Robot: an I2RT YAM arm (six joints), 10 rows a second.
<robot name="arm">
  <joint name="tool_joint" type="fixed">
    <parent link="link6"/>
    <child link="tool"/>
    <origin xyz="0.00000 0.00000 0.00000" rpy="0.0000 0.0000 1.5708"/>
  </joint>
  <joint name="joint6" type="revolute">
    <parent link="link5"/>
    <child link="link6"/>
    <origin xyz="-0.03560 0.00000 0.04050" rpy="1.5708 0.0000 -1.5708"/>
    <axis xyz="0 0 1"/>
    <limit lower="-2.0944" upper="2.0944"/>
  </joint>
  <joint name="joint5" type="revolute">
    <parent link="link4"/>
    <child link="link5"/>
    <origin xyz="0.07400 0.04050 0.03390" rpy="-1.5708 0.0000 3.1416"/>
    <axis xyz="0 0 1"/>
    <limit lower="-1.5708" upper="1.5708"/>
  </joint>
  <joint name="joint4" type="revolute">
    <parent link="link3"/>
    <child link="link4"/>
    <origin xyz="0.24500 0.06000 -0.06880" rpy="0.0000 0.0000 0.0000"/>
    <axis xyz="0 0 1"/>
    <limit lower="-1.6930" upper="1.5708"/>
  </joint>
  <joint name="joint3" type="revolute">
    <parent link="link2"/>
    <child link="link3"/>
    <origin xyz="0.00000 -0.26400 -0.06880" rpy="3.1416 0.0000 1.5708"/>
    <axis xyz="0 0 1"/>
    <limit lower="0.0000" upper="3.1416"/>
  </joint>
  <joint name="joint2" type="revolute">
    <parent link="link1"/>
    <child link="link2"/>
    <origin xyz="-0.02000 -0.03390 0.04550" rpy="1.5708 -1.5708 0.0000"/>
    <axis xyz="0 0 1"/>
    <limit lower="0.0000" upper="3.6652"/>
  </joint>
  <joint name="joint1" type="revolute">
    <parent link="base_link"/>
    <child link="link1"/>
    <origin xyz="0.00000 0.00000 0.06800" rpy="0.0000 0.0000 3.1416"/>
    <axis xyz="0 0 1"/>
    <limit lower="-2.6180" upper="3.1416"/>
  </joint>
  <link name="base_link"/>
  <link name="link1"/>
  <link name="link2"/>
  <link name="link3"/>
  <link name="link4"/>
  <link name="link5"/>
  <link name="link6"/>
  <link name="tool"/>
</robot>
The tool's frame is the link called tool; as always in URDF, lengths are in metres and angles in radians.
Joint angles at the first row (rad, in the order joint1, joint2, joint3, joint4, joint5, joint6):
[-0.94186 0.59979 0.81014 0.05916 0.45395 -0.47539]
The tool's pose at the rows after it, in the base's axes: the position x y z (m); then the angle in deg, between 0 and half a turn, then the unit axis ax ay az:
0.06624 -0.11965 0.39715 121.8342 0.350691 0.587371 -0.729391
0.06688 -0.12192 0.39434 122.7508 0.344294 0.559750 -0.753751
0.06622 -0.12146 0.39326 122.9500 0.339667 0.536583 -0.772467
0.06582 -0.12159 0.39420 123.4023 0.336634 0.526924 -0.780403
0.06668 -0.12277 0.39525 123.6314 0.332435 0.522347 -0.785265
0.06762 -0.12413 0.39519 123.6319 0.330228 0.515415 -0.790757
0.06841 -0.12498 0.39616 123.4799 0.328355 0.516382 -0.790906
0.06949 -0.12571 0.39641 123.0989 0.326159 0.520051 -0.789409
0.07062 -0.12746 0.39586 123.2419 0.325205 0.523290 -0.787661
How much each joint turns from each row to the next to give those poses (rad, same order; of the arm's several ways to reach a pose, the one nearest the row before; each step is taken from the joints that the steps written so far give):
[0.00004 0.01068 -0.03990 0.11060 0.03841 -0.06596]
[-0.00004 0.00618 -0.03840 0.11039 0.02609 -0.05523]
[0.00153 -0.00152 -0.02768 0.08456 0.01534 -0.03995]
[-0.00155 0.00306 -0.00465 0.03096 0.00615 -0.02151]
[0.00002 0.00918 0.00000 0.02305 0.00002 -0.01536]
[0.00006 0.00921 -0.00615 0.03375 0.00157 -0.01228]
[-0.00001 0.00614 0.00458 0.00162 -0.00457 -0.00005]
[0.00145 0.00461 0.00309 -0.00309 -0.00771 0.00462]
[-0.00148 0.00767 0.00153 -0.00153 -0.00312 0.00157]

